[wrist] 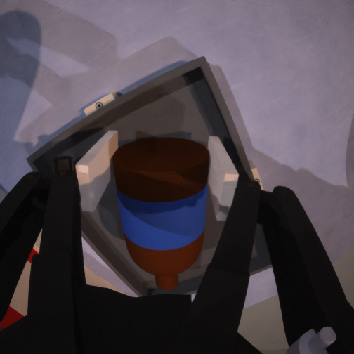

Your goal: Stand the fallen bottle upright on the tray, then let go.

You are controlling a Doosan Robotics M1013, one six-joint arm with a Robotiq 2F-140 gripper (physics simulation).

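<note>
The brown bottle (pixel 164 222) with a blue band is in the middle of the wrist view, over the grey square tray (pixel 155 114). Its wide base faces the top of the view and its narrow neck points to the bottom, so it is not upright to this view. My gripper (pixel 161 149) is shut on the bottle, with one pale pad at each side of the body near the base end. Whether the bottle touches the tray floor cannot be told; it hides part of that floor.
The tray's raised walls surround the bottle and the pads. A small pale fitting with a dark ring (pixel 99 105) is at the tray's upper left outer side. A cream and red object (pixel 16 302) shows at the lower left, partly behind the gripper's linkage.
</note>
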